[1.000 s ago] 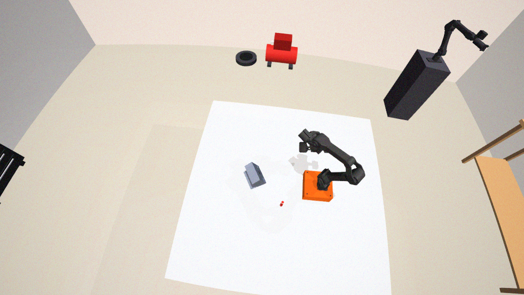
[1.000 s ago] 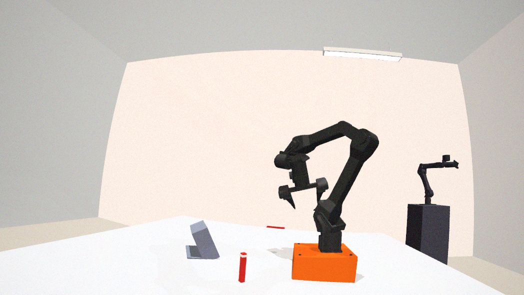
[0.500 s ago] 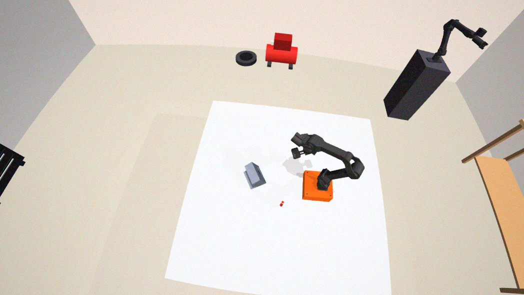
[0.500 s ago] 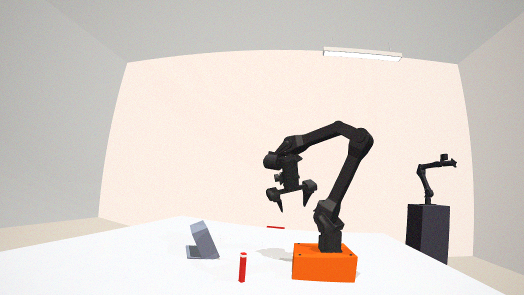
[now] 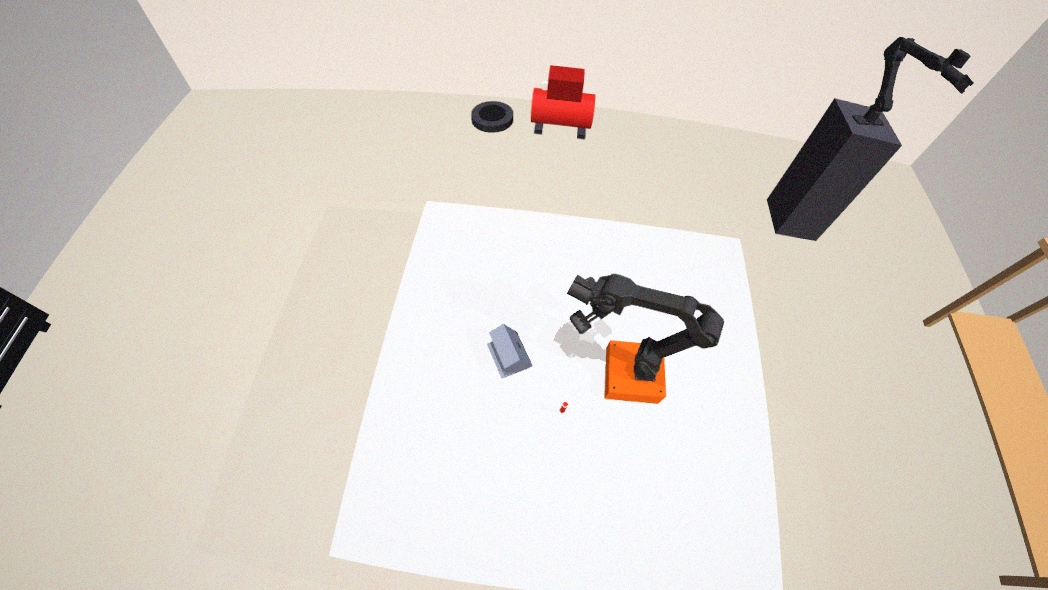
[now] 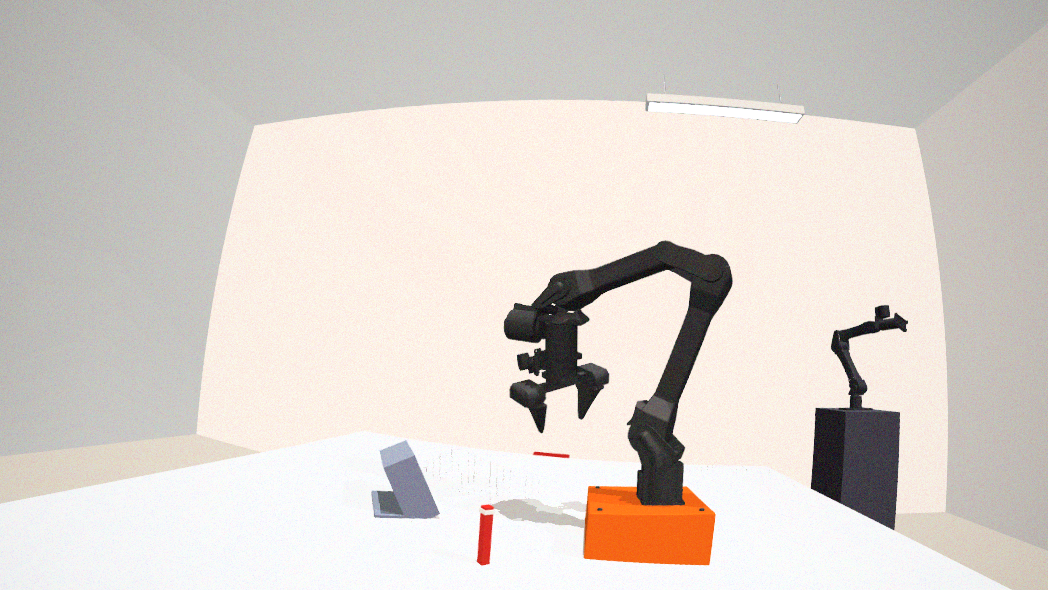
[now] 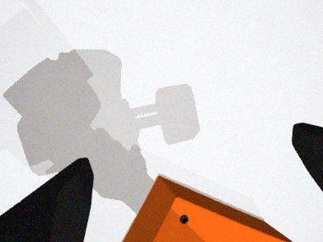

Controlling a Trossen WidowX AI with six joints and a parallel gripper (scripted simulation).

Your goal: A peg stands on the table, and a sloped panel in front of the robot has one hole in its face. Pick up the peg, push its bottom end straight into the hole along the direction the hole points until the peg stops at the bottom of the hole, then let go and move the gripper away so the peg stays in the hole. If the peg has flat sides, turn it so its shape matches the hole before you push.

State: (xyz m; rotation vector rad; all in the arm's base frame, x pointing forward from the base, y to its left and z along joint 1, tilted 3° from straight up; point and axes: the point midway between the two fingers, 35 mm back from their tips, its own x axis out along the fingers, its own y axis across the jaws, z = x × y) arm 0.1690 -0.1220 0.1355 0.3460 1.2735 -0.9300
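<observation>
The peg is 28 cm to the left of my gripper tip, 10 cm below it and 7 cm ahead of it. Round my gripper tip: panel (25 cm ahead, 12 cm below, 11 cm to the left).
</observation>
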